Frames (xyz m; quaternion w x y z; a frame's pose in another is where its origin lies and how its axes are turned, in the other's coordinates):
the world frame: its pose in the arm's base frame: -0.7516 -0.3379 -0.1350 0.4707 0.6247 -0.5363 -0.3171
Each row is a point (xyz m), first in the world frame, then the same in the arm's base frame.
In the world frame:
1: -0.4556 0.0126 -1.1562
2: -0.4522 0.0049 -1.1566
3: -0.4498 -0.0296 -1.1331
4: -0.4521 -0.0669 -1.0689
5: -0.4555 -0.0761 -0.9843
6: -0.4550 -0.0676 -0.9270
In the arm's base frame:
1: 0.1837 0.3903 0.2385
2: 0.1876 0.3870 0.2319
3: 0.1798 0.3782 0.1918
4: 0.1353 0.3638 0.1340
5: 0.0617 0.3460 0.0950
6: 0.0071 0.3314 0.0826

